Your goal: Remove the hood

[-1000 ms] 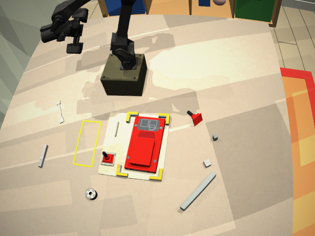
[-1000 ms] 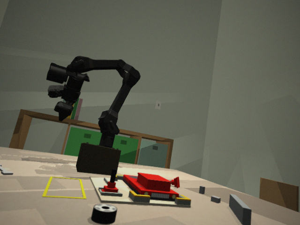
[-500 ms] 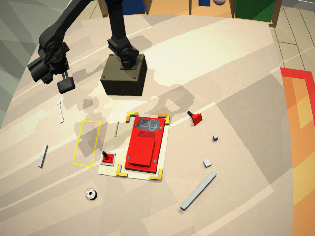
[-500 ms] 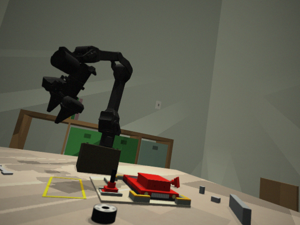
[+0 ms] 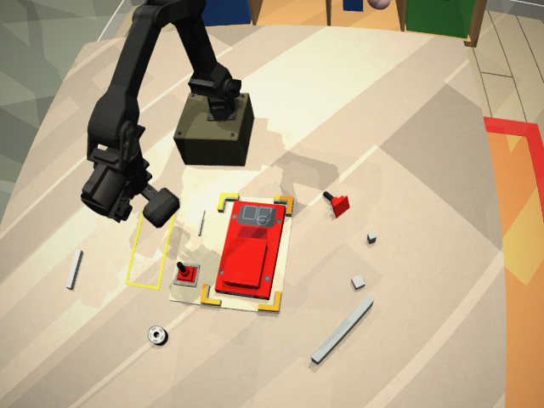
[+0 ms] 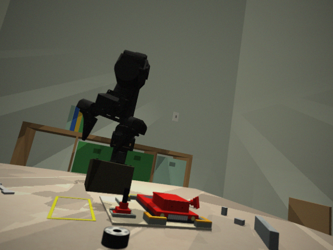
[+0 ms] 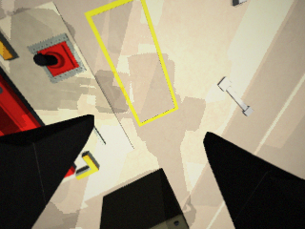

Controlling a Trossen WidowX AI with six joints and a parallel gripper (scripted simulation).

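My gripper tip is 20 cm to the right of the red hood, 10 cm above it and 7 cm short of it. The rest, counted from my gripper tip: grey bar: 22 cm to the right, 14 cm below, 10 cm ahead.
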